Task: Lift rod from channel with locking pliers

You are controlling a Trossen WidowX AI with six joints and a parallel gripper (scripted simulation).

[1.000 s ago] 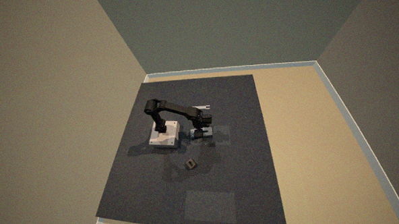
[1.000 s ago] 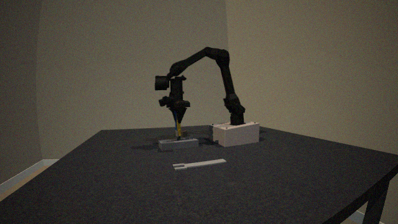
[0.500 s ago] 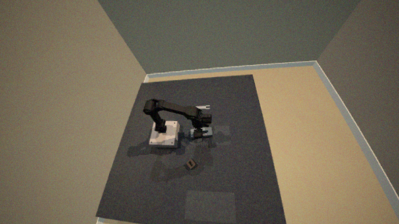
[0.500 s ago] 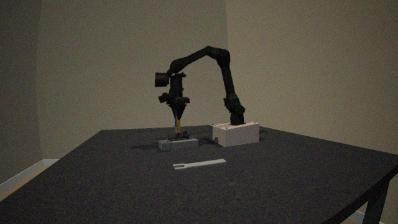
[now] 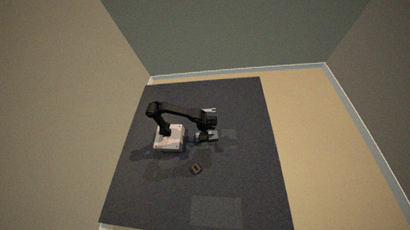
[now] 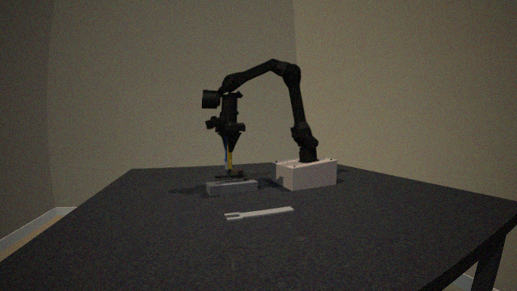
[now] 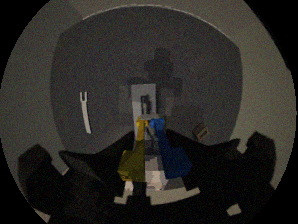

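Right now my gripper tip is 13 cm above the grey channel block and 1 cm to the right of it. From my gripper tip the other things lie so: holster (23 cm to the right, 13 cm below, 9 cm behind); flat white forked strip (27 cm to the left, 14 cm below, 2 cm ahead).
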